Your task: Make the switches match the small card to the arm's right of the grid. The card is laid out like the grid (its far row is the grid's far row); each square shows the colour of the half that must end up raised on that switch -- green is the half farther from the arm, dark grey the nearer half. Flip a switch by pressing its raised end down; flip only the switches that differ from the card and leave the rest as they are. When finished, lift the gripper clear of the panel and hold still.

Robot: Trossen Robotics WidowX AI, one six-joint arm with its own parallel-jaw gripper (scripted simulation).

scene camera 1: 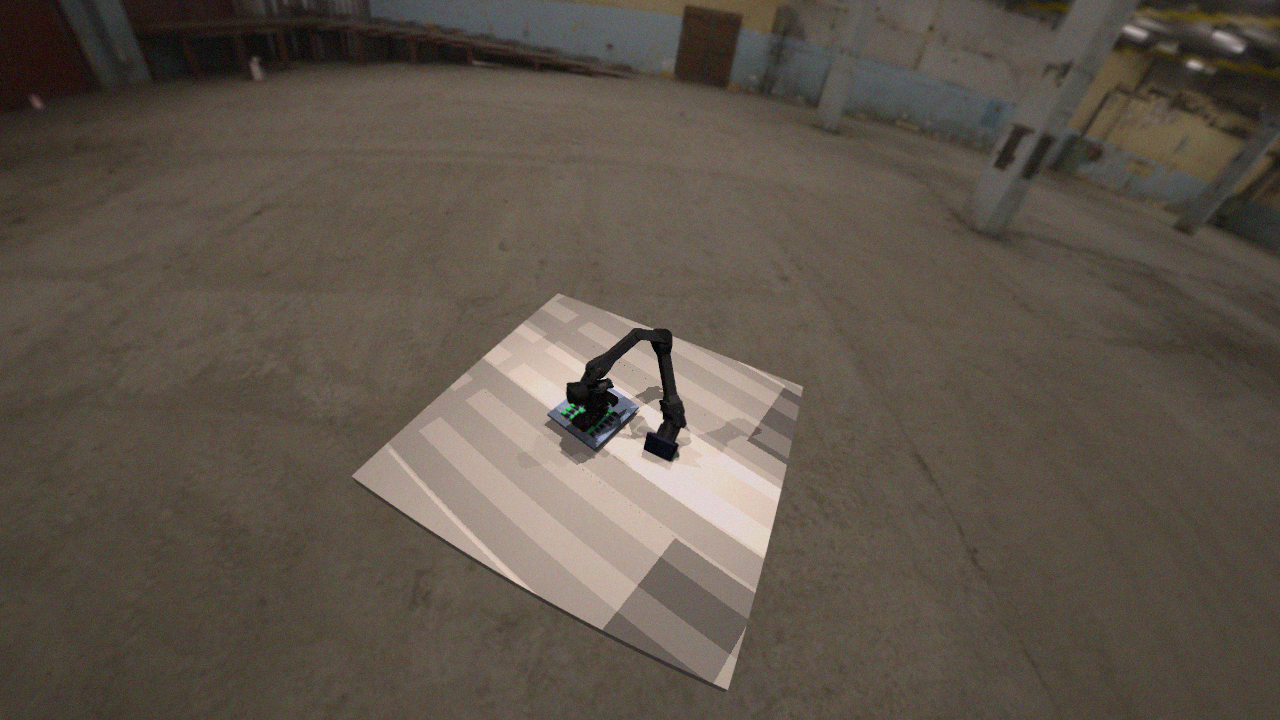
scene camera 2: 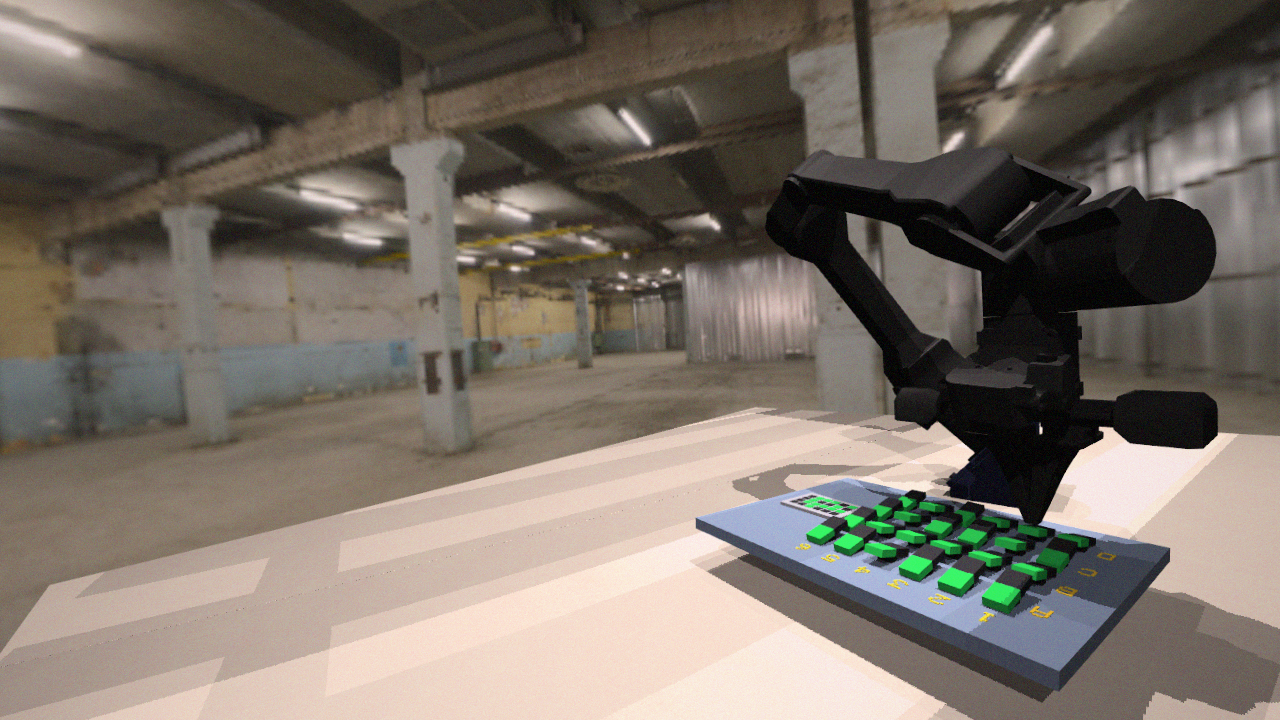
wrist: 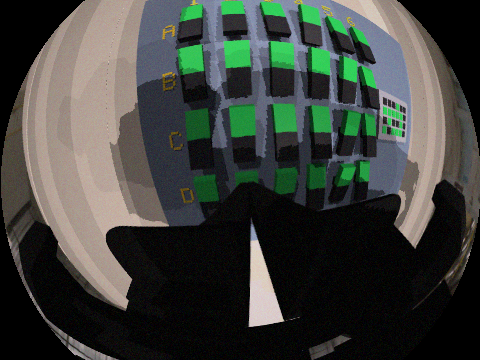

Path:
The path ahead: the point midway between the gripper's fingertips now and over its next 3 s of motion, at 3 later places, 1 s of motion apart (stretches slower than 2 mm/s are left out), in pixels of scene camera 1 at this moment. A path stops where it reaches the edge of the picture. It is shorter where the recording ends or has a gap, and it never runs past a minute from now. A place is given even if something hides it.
My gripper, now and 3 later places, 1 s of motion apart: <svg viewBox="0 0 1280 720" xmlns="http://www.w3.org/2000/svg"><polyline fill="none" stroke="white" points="593,425 593,426 594,418 606,418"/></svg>

